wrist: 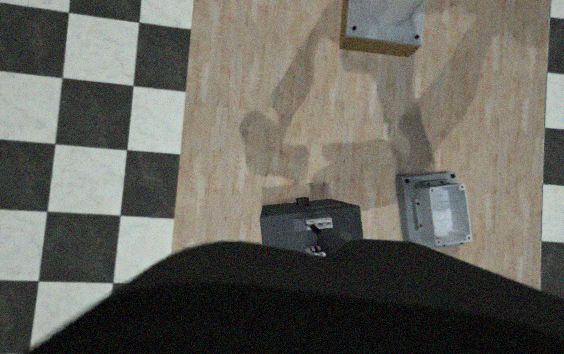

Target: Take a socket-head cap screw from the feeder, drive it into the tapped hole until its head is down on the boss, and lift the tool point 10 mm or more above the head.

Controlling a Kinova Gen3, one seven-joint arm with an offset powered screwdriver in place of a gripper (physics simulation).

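The dark grey feeder (282,227) stands at the lower middle of the wrist view, with a light metal strip (325,223) on its top and small bright parts near its front. My screwdriver's black body (280,305) fills the bottom of the view and hides the feeder's near side. A short dark piece (315,229) that looks like the tool's tip shows over the feeder. No screw can be made out on it. A grey metal housing (408,215) with an open box-shaped part and small corner holes stands to the right. Which hole is the tapped one on the boss, I cannot tell.
A grey-topped block (382,22) with yellowish-brown sides and dark corner holes stands at the upper right of the middle. Shadows of the arm fall on the wooden table (220,150). A black and white checkered floor (95,110) lies beyond its left and right edges.
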